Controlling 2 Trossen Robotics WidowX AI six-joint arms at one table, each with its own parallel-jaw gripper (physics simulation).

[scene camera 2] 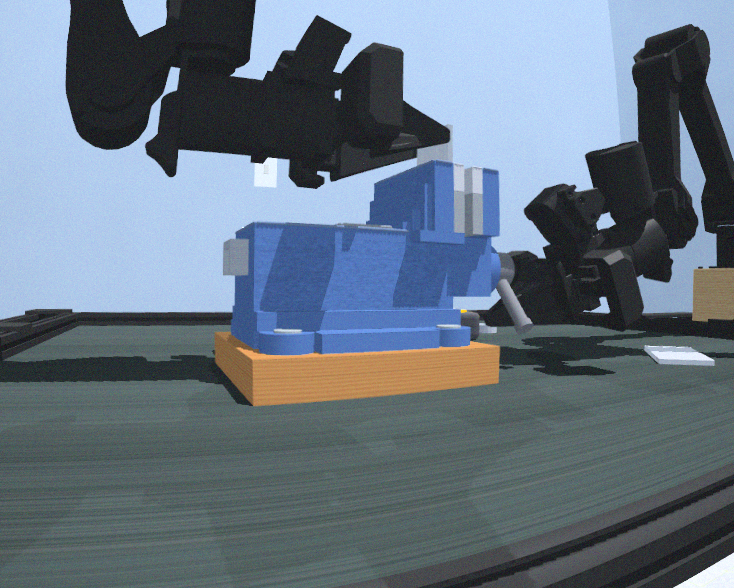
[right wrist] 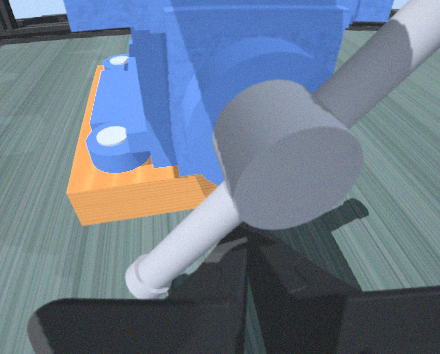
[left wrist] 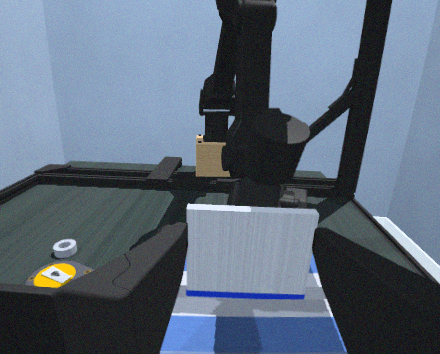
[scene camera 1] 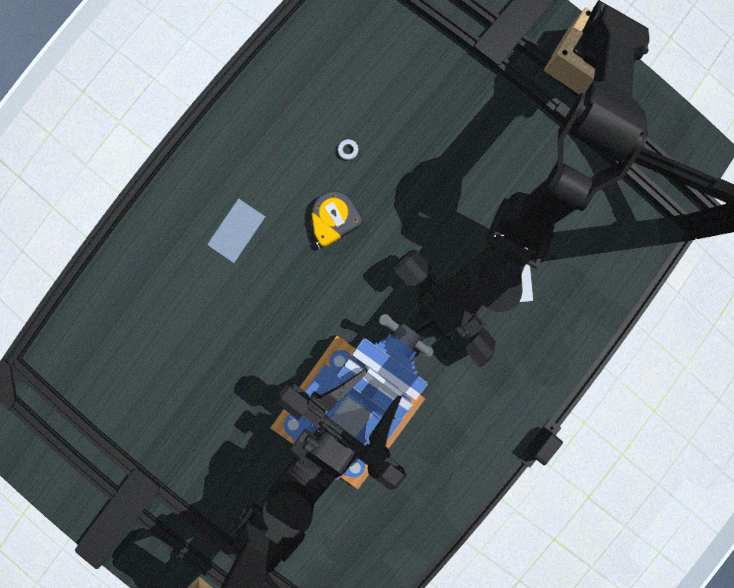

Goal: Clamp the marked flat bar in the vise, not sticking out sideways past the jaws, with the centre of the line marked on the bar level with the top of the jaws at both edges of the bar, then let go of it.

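Places are measured from the left arm's base along level axes (x ahead, y left, z up), in millimetres.
Pixels of known places: left gripper, fingertip midpoint: (scene camera 2: 432, 144) (left wrist: 250, 235) (scene camera 1: 383, 382); right gripper, fingertip midpoint: (scene camera 2: 485, 321) (right wrist: 245, 232); right arm's base at its link origin: (left wrist: 216, 139) (scene camera 1: 599, 47).
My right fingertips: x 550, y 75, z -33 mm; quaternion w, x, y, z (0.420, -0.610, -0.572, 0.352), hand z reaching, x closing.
Ahead of a thing's pixels: the offset from my right fingertips to its top centre. "spot": to the spot under its first point.
The marked flat bar @(54 mm back, 4 mm right, 160 mm up) (scene camera 2: 433, 151) (left wrist: 250, 255) stands upright at the jaws of the blue vise (scene camera 1: 392, 355) (scene camera 2: 343, 269) (left wrist: 190, 332) (right wrist: 250, 25). Its blue line @(56 mm back, 4 mm right, 121 mm up) (left wrist: 245, 295) shows just above the grey jaw top; exact level is unclear. My left gripper (scene camera 1: 380, 384) (left wrist: 250, 235) is shut on the bar, one finger at each side edge. My right gripper (right wrist: 245, 232) is shut and empty, its tips close beside the vise handle (scene camera 1: 389, 321) (scene camera 2: 514, 306) (right wrist: 187, 242), below its grey hub @(spot: 21 mm ahead, 3 mm left, 50 mm up) (right wrist: 295, 170). The handle slants, its lower end to the left in the right wrist view. Contact is unclear.
The vise is on an orange wooden base (scene camera 1: 361, 477) (scene camera 2: 367, 373) (right wrist: 135, 205). A yellow and grey tape measure @(64 mm ahead, 202 mm left, 3 mm up) (scene camera 1: 333, 214) (left wrist: 55, 275), a ring @(158 mm ahead, 255 mm left, 25 mm down) (scene camera 1: 348, 149) (left wrist: 65, 248), a grey sheet @(47 mm back, 296 mm left, 34 mm down) (scene camera 1: 237, 230) and a white plate @(198 mm ahead, 52 mm right, 32 mm down) (scene camera 1: 526, 287) (scene camera 2: 678, 355) lie on the table.
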